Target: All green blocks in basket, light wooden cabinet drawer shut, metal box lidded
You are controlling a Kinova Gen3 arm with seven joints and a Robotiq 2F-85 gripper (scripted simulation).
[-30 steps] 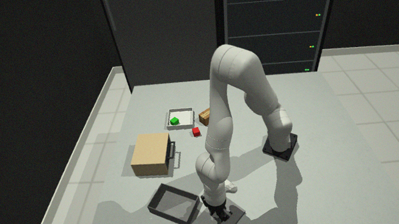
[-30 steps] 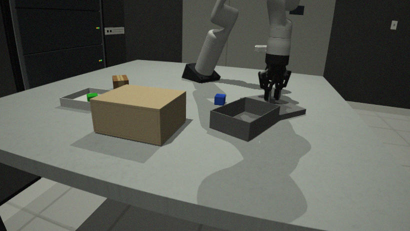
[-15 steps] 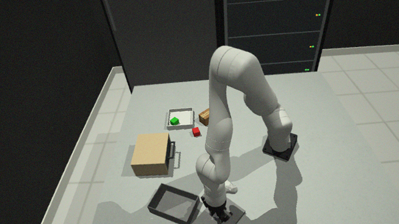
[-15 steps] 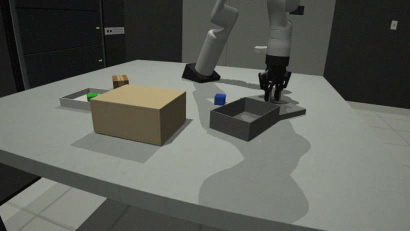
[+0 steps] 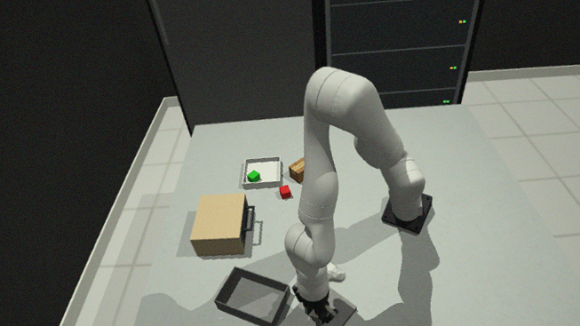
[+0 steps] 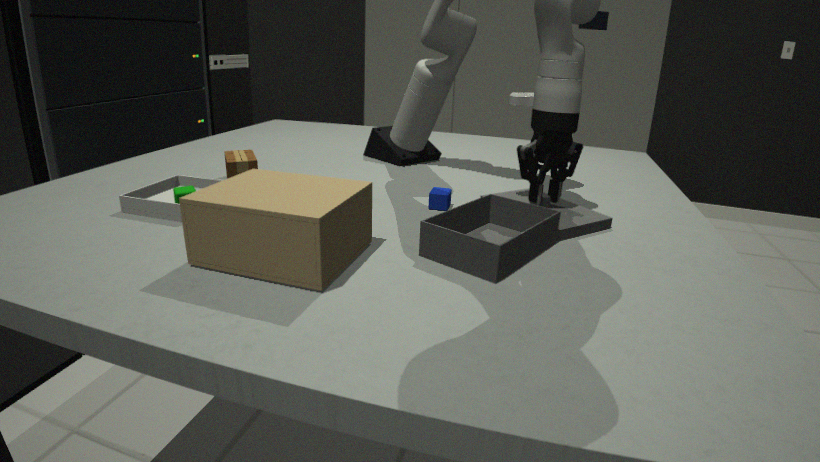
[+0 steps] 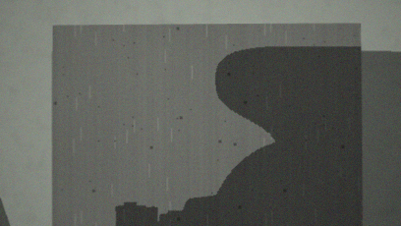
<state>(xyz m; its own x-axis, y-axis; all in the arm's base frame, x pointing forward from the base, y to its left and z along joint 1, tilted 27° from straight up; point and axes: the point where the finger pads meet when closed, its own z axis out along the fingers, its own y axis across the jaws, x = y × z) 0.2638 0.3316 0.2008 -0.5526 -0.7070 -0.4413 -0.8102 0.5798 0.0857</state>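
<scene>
The lid is 30 mm below my hand. Round my hand: light wooden cabinet: 330 mm ahead, 280 mm to the right; cabinet drawer: 320 mm ahead, 280 mm to the right; red block: 160 mm ahead, 470 mm to the right, 30 mm below.
</scene>
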